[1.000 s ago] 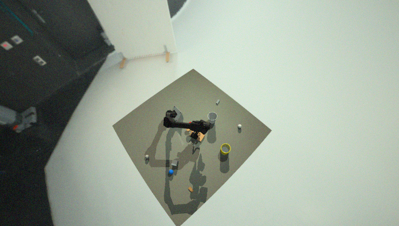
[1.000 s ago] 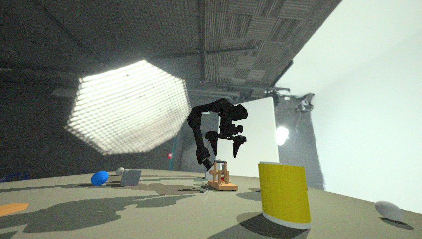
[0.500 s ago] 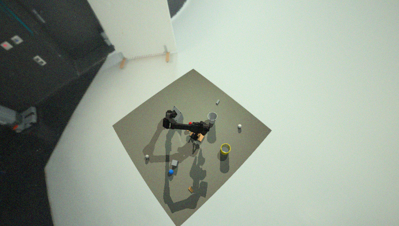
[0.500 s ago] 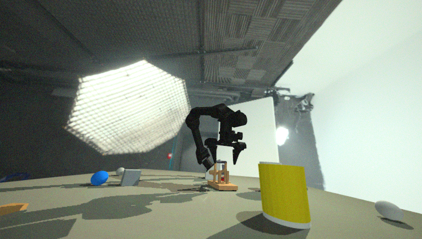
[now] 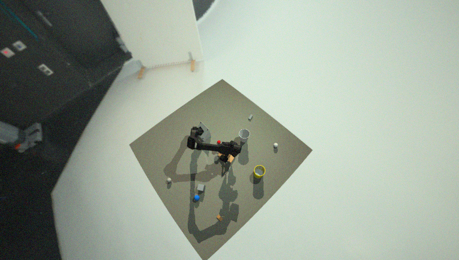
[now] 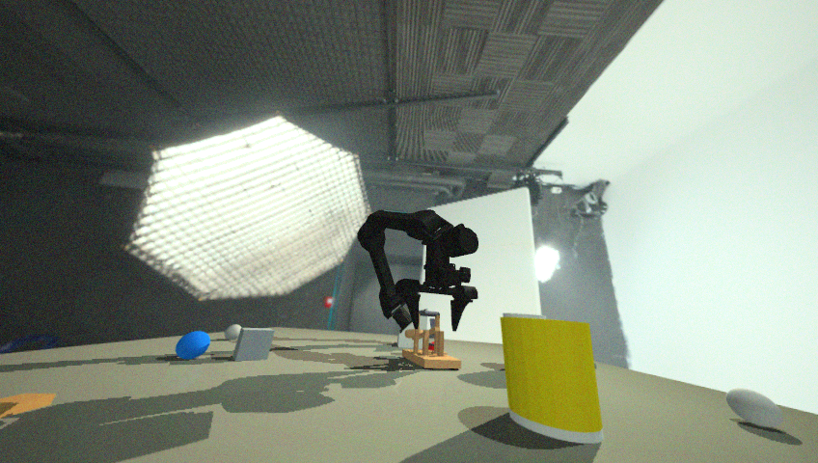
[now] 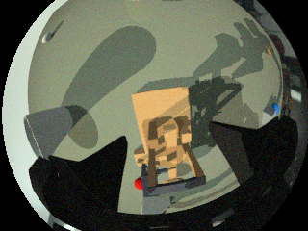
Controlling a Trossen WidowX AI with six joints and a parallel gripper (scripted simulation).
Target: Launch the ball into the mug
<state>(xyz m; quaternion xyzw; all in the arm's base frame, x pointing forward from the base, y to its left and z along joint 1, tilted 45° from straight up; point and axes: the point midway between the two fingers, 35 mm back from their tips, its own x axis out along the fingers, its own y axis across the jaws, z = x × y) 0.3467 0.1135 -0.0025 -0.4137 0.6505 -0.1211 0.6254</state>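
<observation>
Right now the red ball is 18 cm behind my gripper tip and 5 cm below it. The rest, counted from my gripper tip: grey mug 21 cm to the left, 6 cm behind, 4 cm below; then yellow mug 27 cm ahead, 11 cm to the left, 4 cm below; then wooden catapult 7 cm behind, 2 cm to the right, 2 cm below.
</observation>
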